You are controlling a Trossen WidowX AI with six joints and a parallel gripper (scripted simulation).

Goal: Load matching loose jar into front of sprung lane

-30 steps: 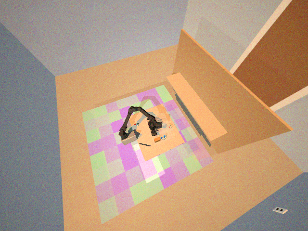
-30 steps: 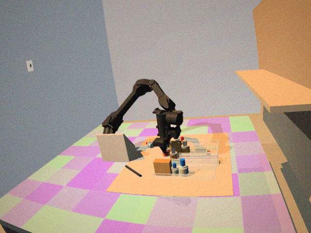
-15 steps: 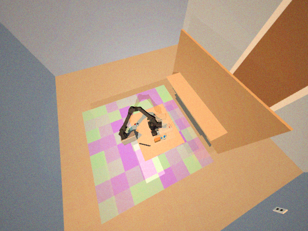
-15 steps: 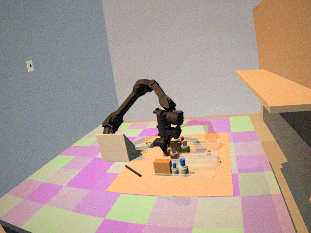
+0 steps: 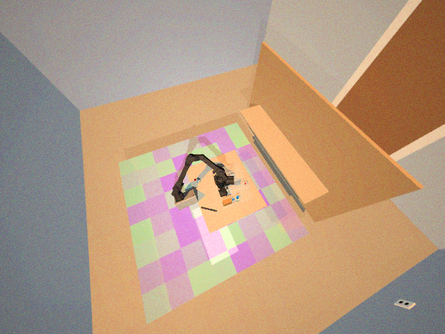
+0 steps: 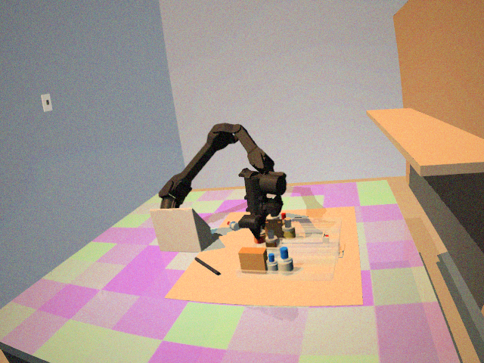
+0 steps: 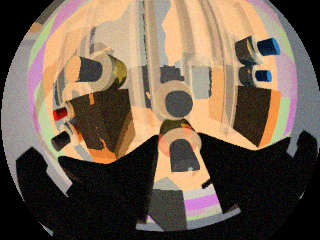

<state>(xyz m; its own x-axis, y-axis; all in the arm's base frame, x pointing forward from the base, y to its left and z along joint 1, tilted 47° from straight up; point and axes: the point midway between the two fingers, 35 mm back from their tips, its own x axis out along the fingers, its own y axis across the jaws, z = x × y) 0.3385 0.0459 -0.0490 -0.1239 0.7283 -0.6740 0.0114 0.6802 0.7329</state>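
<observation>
Now: the clear lane rack 140 mm ahead of my gripper tip, 20 mm to the right of it and 40 mm below it. Also, from my gripper tip: black pen 150 mm behind, 120 mm to the right, 50 mm below.
</observation>
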